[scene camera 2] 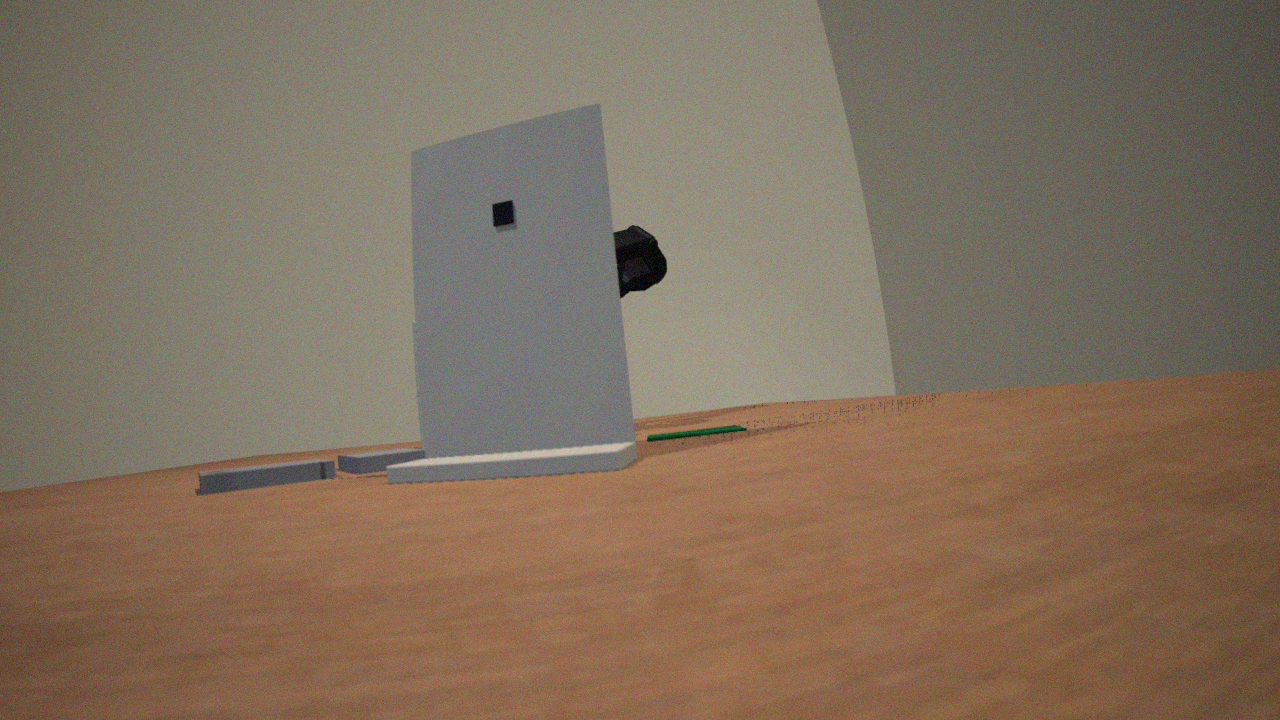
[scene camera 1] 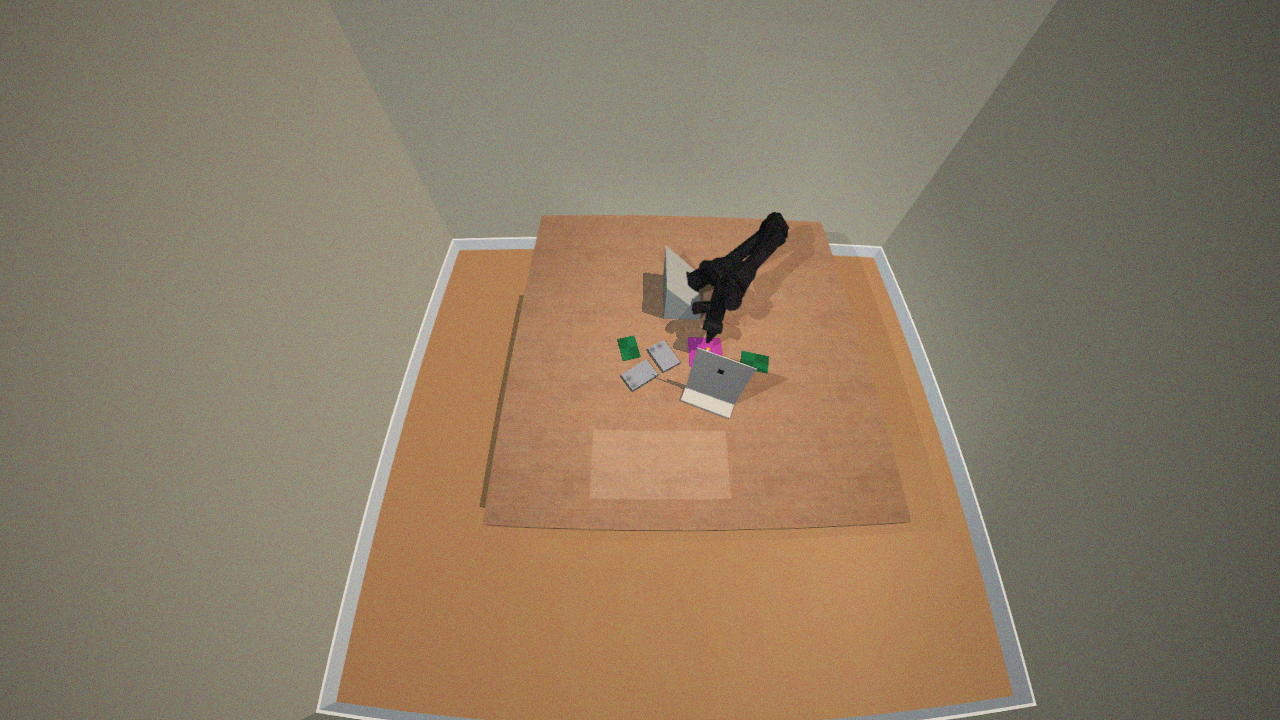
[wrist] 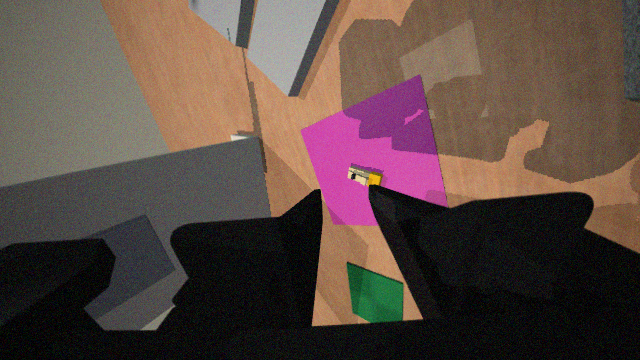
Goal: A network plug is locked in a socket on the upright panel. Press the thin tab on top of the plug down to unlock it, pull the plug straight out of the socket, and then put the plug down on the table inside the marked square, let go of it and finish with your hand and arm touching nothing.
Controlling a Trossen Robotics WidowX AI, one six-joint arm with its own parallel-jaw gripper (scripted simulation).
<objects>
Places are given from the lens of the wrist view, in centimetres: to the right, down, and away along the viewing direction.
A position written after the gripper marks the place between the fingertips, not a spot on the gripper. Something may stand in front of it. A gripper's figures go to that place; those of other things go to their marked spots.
gripper [wrist: 344,193]: 2, 1, 11
grey upright panel [wrist: 135,206]: -17, 2, 15
magenta marked square [wrist: 390,133]: 6, -4, 14
The marked spots on the grey upright panel and the magenta marked square are 23 cm apart.
</objects>
